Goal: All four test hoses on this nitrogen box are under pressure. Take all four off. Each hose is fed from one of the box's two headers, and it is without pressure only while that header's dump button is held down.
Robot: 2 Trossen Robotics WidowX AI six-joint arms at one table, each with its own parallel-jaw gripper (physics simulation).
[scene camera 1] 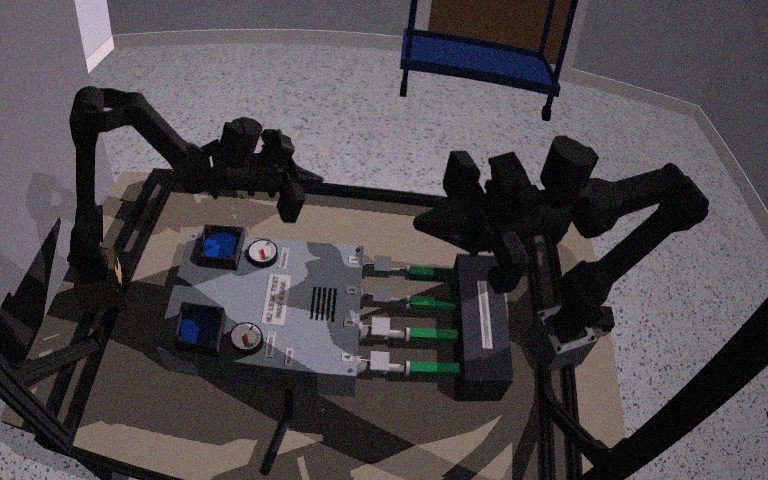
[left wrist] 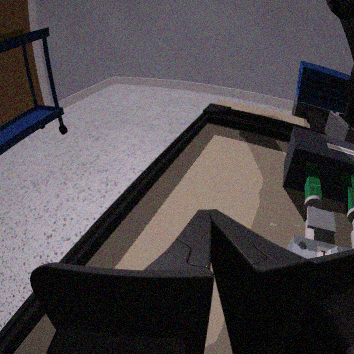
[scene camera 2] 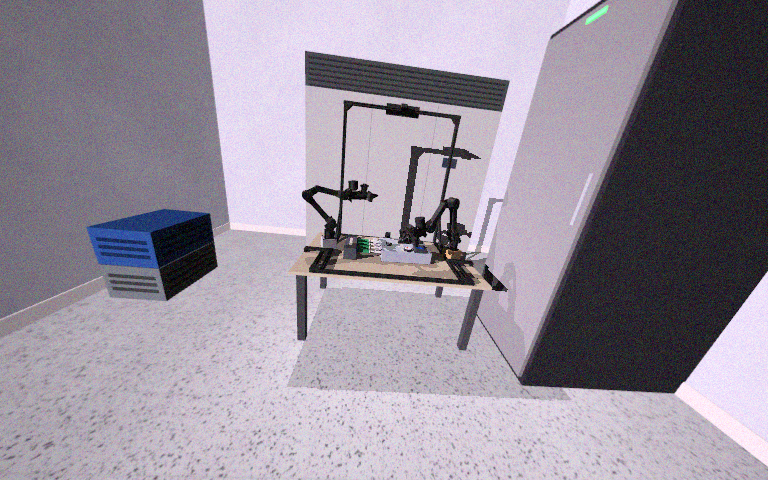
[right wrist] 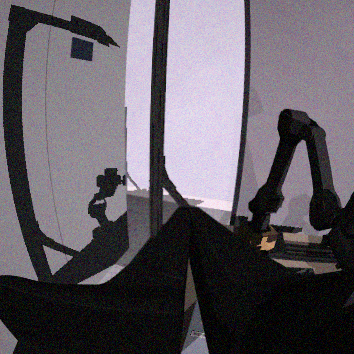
Labels:
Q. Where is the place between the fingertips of my right gripper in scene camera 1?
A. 414, 223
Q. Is my right gripper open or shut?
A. Shut.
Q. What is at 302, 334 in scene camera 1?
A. A grey nitrogen box.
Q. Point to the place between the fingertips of my left gripper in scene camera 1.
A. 322, 180

